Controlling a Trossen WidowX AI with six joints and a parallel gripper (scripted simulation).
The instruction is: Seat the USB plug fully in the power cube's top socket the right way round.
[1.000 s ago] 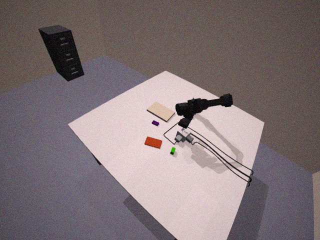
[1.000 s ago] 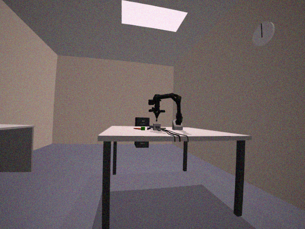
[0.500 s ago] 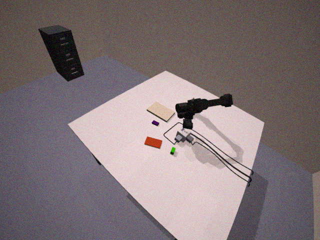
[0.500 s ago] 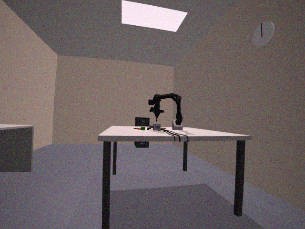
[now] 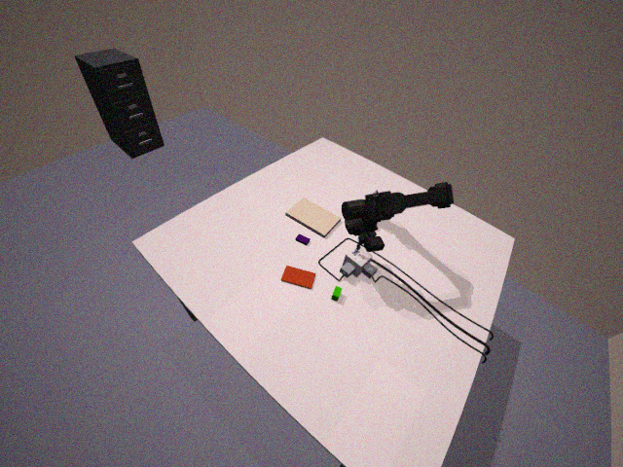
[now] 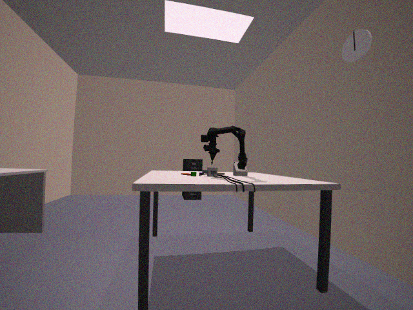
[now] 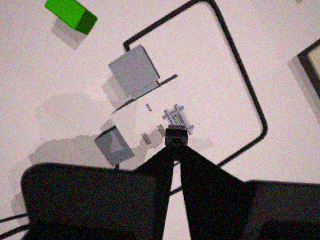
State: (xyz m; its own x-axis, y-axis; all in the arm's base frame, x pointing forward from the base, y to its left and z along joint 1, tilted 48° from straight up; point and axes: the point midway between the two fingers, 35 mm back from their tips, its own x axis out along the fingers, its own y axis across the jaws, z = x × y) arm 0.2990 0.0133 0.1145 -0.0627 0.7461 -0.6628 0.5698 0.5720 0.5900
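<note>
Now: gripper tip 20 mm above the grey USB plug. Also, from my gripper tip: orange slab 200 mm ahead, 130 mm below, 110 mm to the right; purple block 230 mm to the right, 130 mm below, 60 mm ahead; green block 160 mm ahead, 120 mm below, 40 mm to the left.
</note>
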